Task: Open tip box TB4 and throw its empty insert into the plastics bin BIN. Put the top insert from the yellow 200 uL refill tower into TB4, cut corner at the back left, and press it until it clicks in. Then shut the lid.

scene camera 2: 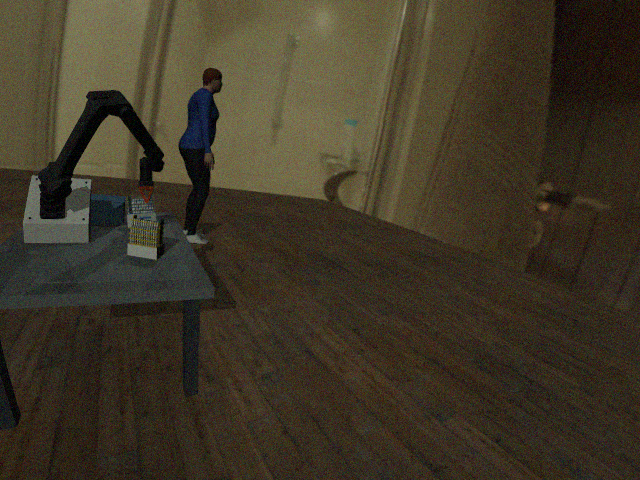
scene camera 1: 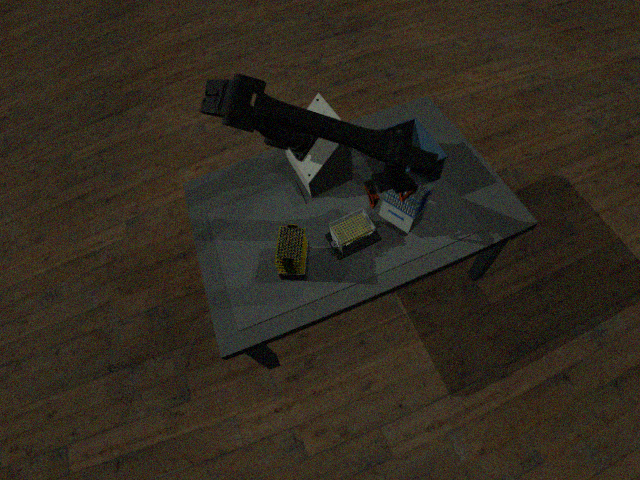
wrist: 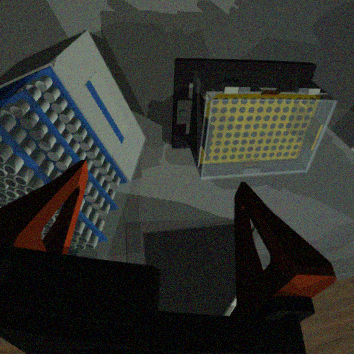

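Note:
A tip box with a clear lid (scene camera 1: 352, 228) (wrist: 260, 132) stands on the table, a yellow insert with grey holes showing through the lid; the lid looks shut. No label is readable. The yellow refill tower (scene camera 1: 292, 250) (scene camera 2: 145, 235) stands left of it in scene camera 1. The blue bin (scene camera 1: 428, 140) (scene camera 2: 107, 209) stands farther back, partly hidden by the arm in scene camera 1. My gripper (scene camera 1: 388, 202) (scene camera 2: 146, 199) (wrist: 163, 177) is open and empty, above the table between the tip box and a white-and-blue tip rack. The yellow tower does not show in the wrist view.
The white-and-blue rack (scene camera 1: 397, 212) (scene camera 2: 141, 206) (wrist: 102, 110) stands beside the tip box, close to my left finger in the wrist view. The white arm mount (scene camera 1: 316, 164) (scene camera 2: 56, 229) stands behind on the table (scene camera 1: 330, 304). A person (scene camera 2: 199, 134) stands beyond the table.

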